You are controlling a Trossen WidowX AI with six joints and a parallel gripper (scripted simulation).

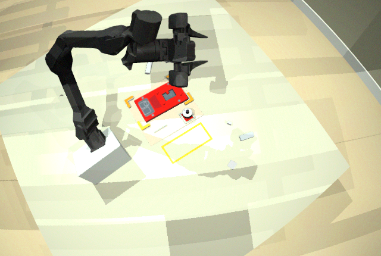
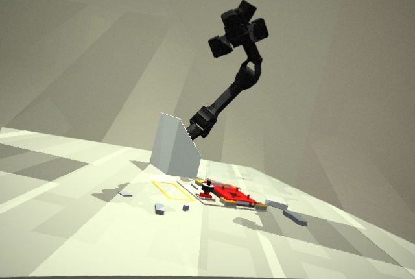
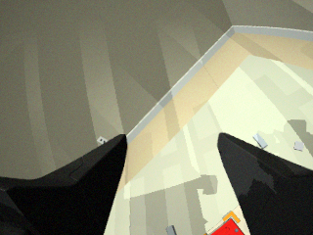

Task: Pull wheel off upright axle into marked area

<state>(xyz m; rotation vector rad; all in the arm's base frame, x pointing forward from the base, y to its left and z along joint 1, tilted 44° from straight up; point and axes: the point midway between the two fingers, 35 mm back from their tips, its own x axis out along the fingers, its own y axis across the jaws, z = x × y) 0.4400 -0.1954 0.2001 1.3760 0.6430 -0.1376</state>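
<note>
Right now the white hub is 40 mm behind my gripper tip, 10 mm to the left of it and 460 mm below it.
</note>
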